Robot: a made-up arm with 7 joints. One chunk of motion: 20 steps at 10 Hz.
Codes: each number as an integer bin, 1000 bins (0 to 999) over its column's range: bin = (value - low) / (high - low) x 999, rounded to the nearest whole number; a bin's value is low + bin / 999 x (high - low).
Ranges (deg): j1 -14..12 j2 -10..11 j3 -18..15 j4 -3..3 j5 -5..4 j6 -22..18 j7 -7..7
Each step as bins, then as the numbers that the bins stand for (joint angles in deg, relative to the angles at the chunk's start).
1 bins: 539 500 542 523 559 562 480
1 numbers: 0.03 0.51 -0.10 0.14 0.04 0.50 -0.27
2 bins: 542 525 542 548 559 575 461
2 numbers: 0.11 1.04 -0.10 0.29 0.04 1.02 -0.54
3 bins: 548 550 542 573 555 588 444
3 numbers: 0.26 1.56 -0.10 0.44 0.00 1.54 -0.78
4 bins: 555 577 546 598 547 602 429
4 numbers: 0.44 2.13 0.04 0.59 -0.07 2.10 -0.99
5 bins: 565 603 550 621 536 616 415
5 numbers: 0.70 2.68 0.17 0.73 -0.17 2.66 -1.18
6 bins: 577 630 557 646 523 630 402
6 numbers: 1.02 3.24 0.40 0.88 -0.29 3.23 -1.37
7 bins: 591 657 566 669 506 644 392
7 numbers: 1.38 3.81 0.70 1.02 -0.44 3.79 -1.51
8 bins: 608 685 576 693 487 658 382
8 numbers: 1.82 4.40 1.03 1.16 -0.61 4.35 -1.65
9 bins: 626 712 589 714 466 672 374
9 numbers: 2.29 4.97 1.46 1.29 -0.80 4.91 -1.76
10 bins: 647 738 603 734 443 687 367
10 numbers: 2.84 5.51 1.92 1.41 -1.01 5.51 -1.86
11 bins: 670 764 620 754 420 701 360
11 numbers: 3.44 6.06 2.48 1.53 -1.22 6.07 -1.95
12 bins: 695 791 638 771 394 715 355
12 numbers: 4.09 6.63 3.08 1.63 -1.45 6.63 -2.03
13 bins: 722 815 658 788 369 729 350
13 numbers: 4.79 7.13 3.74 1.73 -1.68 7.19 -2.10
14 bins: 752 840 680 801 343 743 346
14 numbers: 5.57 7.66 4.46 1.81 -1.91 7.75 -2.15
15 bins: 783 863 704 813 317 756 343
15 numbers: 6.38 8.14 5.26 1.88 -2.14 8.27 -2.19
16 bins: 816 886 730 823 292 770 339
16 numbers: 7.24 8.62 6.11 1.94 -2.37 8.83 -2.25
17 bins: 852 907 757 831 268 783 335
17 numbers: 8.17 9.07 7.01 1.99 -2.59 9.35 -2.31
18 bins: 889 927 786 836 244 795 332
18 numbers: 9.14 9.49 7.96 2.02 -2.80 9.83 -2.35
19 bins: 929 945 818 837 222 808 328
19 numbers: 10.18 9.86 9.02 2.03 -3.00 10.35 -2.40
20 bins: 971 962 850 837 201 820 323
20 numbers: 11.27 10.22 10.08 2.03 -3.19 10.83 -2.47
